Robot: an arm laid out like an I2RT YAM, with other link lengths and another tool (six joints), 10 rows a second.
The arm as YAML. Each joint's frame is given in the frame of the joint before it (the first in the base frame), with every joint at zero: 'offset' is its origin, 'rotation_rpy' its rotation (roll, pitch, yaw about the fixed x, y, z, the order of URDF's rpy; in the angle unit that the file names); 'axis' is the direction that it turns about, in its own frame. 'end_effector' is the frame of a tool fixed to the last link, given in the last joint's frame.
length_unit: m
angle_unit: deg
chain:
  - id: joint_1
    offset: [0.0, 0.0, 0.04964]
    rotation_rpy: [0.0, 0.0, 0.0]
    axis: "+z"
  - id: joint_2
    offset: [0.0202, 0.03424, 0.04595]
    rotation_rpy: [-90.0, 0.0, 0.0]
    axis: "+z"
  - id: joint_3
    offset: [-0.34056, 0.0, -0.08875]
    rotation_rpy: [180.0, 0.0, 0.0]
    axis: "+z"
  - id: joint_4
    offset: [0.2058, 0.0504, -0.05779]
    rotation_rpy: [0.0, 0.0, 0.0]
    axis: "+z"
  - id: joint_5
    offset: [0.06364, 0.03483, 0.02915]
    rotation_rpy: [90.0, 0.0, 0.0]
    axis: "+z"
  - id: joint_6
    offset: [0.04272, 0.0, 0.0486]
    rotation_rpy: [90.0, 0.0, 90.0]
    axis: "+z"
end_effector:
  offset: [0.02, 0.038, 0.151]
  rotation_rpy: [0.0, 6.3, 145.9]
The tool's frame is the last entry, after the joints.
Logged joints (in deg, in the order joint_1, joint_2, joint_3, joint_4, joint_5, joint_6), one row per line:
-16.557, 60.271, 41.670, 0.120, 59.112, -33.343
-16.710, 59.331, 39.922, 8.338, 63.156, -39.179
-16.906, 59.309, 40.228, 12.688, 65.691, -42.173
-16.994, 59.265, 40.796, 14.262, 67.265, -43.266
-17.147, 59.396, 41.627, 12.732, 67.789, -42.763
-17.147, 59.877, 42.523, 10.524, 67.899, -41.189
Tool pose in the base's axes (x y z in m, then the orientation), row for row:
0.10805, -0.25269, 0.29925, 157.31, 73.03, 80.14
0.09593, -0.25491, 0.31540, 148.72, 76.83, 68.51
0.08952, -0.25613, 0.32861, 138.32, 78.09, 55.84
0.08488, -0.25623, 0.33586, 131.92, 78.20, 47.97
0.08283, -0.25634, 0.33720, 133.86, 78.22, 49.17
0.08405, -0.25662, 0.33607, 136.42, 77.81, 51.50
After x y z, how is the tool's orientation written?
As angles about the fixed x, y, z axes (roll, pitch, yaw), in degrees.
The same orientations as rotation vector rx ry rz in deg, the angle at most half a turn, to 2 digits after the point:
73.23, 82.82, -47.83
72.99, 77.65, -51.80
73.69, 73.89, -53.69
74.51, 71.73, -54.57
75.11, 71.74, -55.17
75.70, 72.17, -55.07

